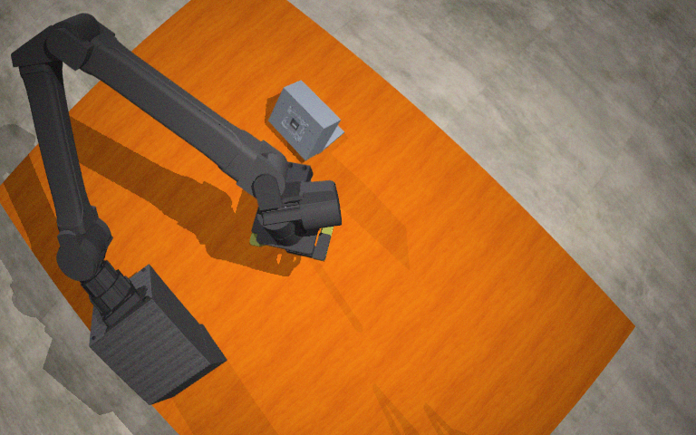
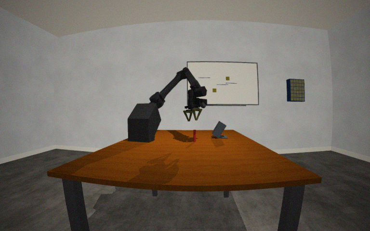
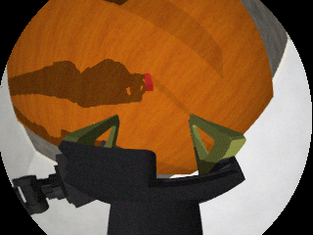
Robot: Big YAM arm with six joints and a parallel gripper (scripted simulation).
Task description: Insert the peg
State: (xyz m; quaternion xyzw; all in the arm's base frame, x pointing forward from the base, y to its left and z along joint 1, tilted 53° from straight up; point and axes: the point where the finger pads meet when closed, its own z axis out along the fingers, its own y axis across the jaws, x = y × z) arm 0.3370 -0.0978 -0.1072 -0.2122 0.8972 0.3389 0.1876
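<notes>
Now: hand 110 mm above the peg, 10 mm to the right of it and 10 mm short of it.
</notes>
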